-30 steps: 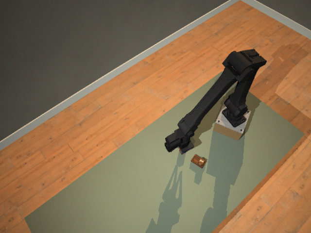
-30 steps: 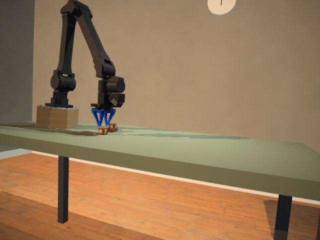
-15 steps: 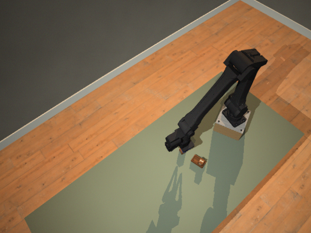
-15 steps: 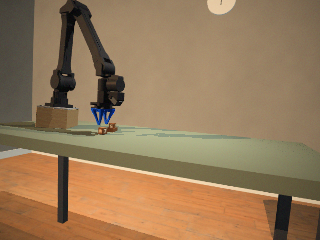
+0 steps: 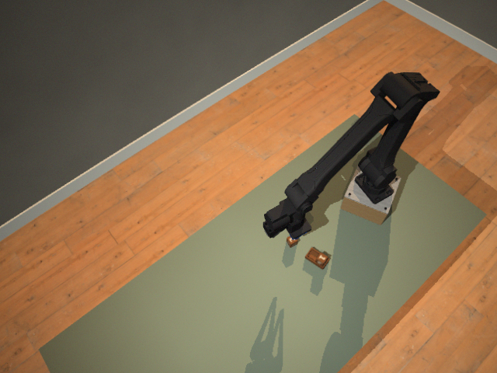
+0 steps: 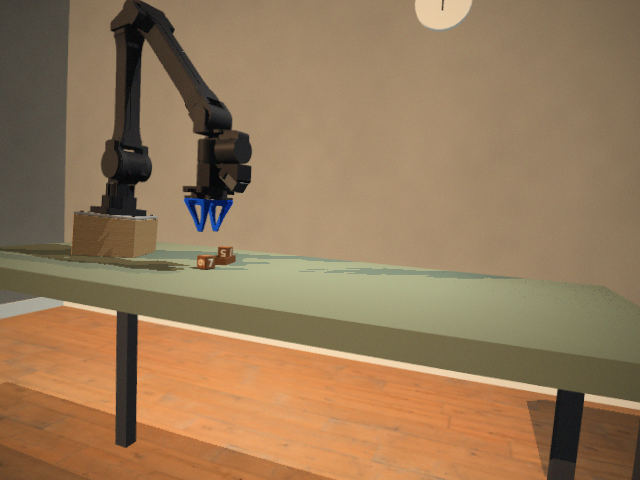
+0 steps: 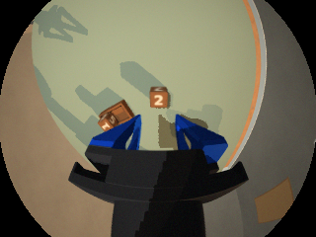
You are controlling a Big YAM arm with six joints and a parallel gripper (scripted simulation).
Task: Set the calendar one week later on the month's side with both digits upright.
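The brown digit cube lies 8 cm below my hand. From my hand the other things lie so: brown tray: 4 cm behind, 10 cm to the left, 8 cm below.
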